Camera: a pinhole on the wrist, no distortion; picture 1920 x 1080 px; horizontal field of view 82.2 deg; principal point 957.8 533.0 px. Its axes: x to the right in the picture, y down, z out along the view. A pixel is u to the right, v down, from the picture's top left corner.
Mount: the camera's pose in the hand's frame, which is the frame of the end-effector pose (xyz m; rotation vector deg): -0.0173 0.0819 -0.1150 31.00 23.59 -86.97
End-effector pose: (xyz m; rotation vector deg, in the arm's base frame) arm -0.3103 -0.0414 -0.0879 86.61 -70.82 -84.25
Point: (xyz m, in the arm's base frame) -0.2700 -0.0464 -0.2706
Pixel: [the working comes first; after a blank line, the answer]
In the camera's frame: 0.1575 0.0929 0.2210

1742 996
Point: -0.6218 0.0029 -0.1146
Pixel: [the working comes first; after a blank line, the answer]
In the camera's frame: -0.1887 0.0479 0.3903

426 668
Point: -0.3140 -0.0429 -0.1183
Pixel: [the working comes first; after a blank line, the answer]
In the camera's frame: 0.0205 0.0413 0.1600

1099 817
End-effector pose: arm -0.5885 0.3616 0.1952 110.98 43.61 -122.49
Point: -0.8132 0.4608 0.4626
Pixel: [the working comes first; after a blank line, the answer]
In the camera's frame: 0.1139 -0.1551 0.4322

1248 138
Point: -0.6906 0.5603 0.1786
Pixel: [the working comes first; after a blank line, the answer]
In the camera's frame: 0.1787 0.1074 0.2520

1738 1002
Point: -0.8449 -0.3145 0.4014
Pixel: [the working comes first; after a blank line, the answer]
In the camera's frame: -0.6571 -0.2458 0.3758

outside the picture
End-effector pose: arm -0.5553 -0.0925 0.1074 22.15 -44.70 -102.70
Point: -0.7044 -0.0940 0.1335
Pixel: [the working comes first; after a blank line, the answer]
In the camera's frame: 0.0140 0.0961 0.2742

1014 919
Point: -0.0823 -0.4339 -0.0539
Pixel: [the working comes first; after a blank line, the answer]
In the camera's frame: 0.0553 0.1109 -0.4578

behind the camera
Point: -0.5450 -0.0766 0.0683
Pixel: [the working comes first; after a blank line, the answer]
In the camera's frame: 0.0365 0.0038 0.1295

1268 565
